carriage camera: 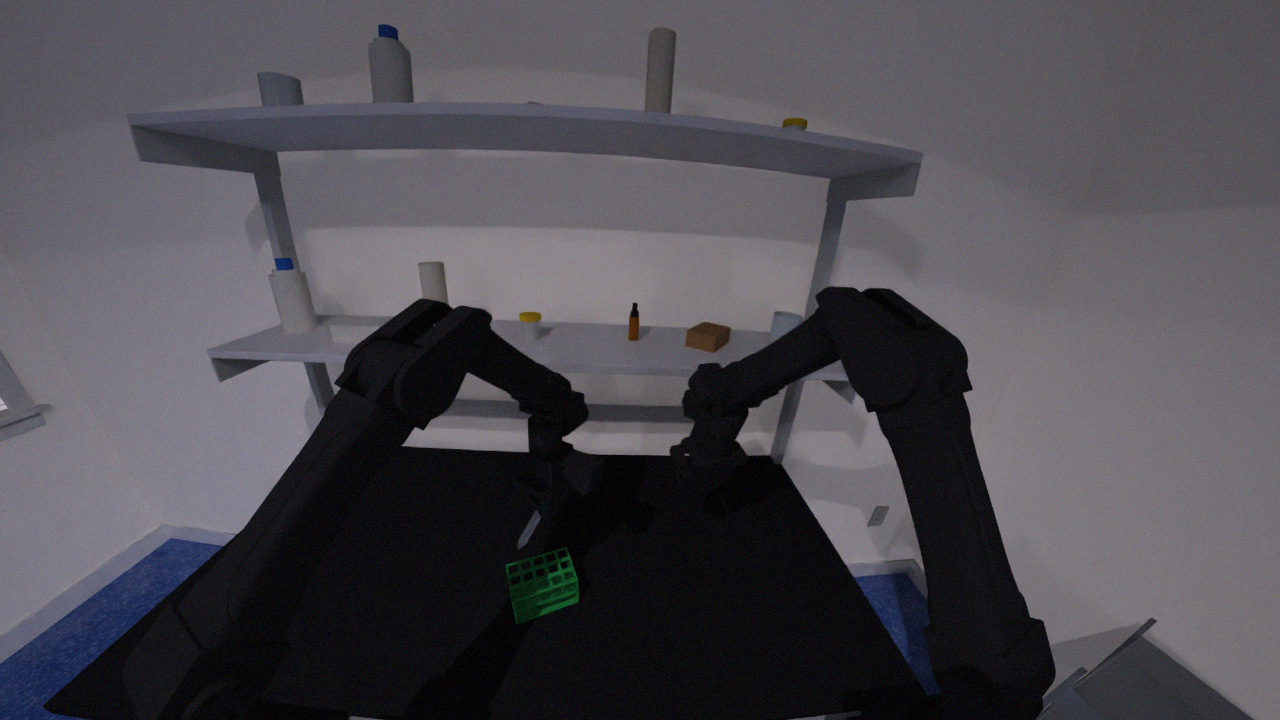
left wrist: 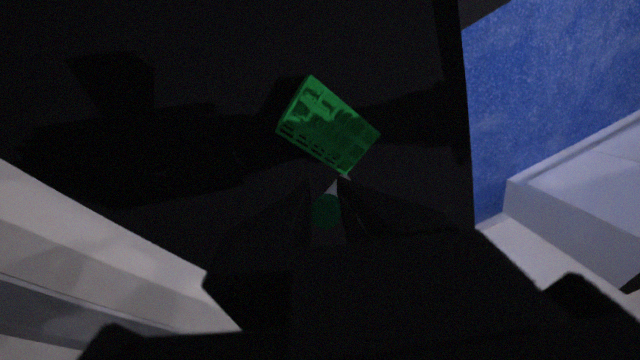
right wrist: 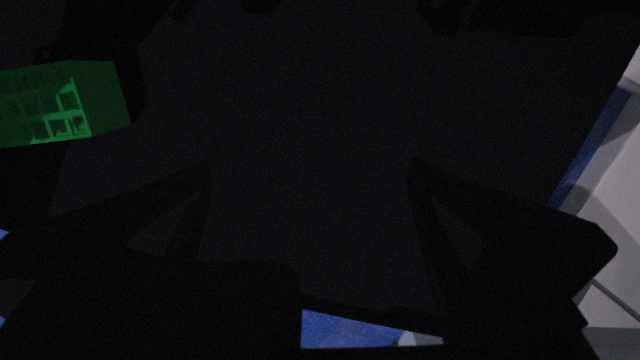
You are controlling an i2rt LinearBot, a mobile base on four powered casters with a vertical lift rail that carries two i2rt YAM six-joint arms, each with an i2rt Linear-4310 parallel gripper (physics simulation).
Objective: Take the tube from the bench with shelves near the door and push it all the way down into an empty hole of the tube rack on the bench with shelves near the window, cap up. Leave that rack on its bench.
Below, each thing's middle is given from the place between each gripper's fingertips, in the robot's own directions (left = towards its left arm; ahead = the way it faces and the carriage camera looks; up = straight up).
I see my left gripper 3 cm to the right of the tube with green cap (left wrist: pixel 325 210) and 3 cm above it. Round my left hand: green tube rack (carriage camera: pixel 541 595) 3 cm behind, 2 cm to the left, 17 cm below.
Now: the tube with green cap 6 cm behind my right hand, 33 cm to the left of it and 8 cm below it. Round my right hand: green tube rack (9 cm behind, 31 cm to the left, 22 cm below).
